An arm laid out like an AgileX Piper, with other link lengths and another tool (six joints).
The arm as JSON. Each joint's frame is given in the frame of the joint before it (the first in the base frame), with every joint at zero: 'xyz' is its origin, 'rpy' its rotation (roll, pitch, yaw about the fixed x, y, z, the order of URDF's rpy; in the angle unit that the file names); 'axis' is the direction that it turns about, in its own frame. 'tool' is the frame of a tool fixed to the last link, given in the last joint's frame.
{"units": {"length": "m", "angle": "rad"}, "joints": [
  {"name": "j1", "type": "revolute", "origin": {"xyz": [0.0, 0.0, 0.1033], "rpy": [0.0, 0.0, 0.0]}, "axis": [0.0, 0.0, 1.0]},
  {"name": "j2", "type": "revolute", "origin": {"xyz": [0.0, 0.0, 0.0], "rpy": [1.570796, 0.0, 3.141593]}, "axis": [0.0, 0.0, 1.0]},
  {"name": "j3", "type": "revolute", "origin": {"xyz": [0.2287, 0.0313, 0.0], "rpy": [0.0, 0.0, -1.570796]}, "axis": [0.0, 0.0, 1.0]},
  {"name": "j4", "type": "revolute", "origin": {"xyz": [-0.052, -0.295, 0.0], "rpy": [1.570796, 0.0, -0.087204]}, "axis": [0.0, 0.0, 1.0]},
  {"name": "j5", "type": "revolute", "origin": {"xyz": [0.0, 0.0, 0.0], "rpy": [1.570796, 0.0, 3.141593]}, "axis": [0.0, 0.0, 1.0]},
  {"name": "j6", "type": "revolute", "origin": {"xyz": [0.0, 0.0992, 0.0], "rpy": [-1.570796, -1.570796, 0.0]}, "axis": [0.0, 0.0, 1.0]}
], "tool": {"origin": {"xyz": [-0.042, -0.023, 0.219], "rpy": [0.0, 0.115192, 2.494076]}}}
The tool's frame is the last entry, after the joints.
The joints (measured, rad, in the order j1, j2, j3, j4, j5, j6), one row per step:
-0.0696, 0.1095, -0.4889, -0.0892, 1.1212, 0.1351
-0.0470, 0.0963, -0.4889, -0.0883, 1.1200, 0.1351
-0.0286, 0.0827, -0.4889, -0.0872, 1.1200, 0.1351
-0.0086, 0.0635, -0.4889, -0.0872, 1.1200, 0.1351
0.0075, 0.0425, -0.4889, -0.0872, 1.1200, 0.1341
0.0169, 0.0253, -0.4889, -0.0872, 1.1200, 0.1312
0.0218, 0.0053, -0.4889, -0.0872, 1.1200, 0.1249
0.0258, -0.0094, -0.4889, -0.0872, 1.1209, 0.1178
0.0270, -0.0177, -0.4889, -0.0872, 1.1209, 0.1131
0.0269, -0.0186, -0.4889, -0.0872, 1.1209, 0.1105
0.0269, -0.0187, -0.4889, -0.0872, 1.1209, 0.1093
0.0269, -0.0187, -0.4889, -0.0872, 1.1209, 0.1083
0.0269, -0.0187, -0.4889, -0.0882, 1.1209, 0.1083
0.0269, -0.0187, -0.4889, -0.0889, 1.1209, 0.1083
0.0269, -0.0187, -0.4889, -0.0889, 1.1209, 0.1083
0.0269, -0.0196, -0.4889, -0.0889, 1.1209, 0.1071
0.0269, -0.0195, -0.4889, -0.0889, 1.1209, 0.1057
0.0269, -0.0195, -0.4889, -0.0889, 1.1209, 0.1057
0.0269, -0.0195, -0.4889, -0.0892, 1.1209, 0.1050
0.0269, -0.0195, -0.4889, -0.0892, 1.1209, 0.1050
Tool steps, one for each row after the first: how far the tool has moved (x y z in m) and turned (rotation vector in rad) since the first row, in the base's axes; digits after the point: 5 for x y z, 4 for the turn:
0.00207, 0.00613, 0.00372, -0.0001, -0.0144, 0.0231
0.00339, 0.01127, 0.00725, 0.0003, -0.0280, 0.0420
0.00456, 0.01653, 0.01231, -0.0001, -0.0472, 0.0620
0.00527, 0.02075, 0.01788, -0.0012, -0.0681, 0.0787
0.00553, 0.02315, 0.02251, -0.0037, -0.0850, 0.0897
0.00541, 0.02427, 0.02799, -0.0092, -0.1044, 0.0981
0.00515, 0.02511, 0.03187, -0.0152, -0.1176, 0.1060
0.00503, 0.02530, 0.03422, -0.0192, -0.1254, 0.1097
0.00504, 0.02521, 0.03454, -0.0214, -0.1261, 0.1110
0.00506, 0.02518, 0.03461, -0.0224, -0.1261, 0.1117
0.00508, 0.02515, 0.03465, -0.0232, -0.1260, 0.1123
0.00505, 0.02486, 0.03470, -0.0241, -0.1259, 0.1117
0.00503, 0.02465, 0.03474, -0.0247, -0.1259, 0.1114
0.00503, 0.02465, 0.03474, -0.0247, -0.1259, 0.1114
0.00502, 0.02462, 0.03502, -0.0257, -0.1267, 0.1120
0.00505, 0.02459, 0.03504, -0.0269, -0.1265, 0.1128
0.00505, 0.02459, 0.03504, -0.0269, -0.1265, 0.1128
0.00505, 0.02448, 0.03509, -0.0277, -0.1264, 0.1131
0.00505, 0.02448, 0.03509, -0.0277, -0.1264, 0.1131

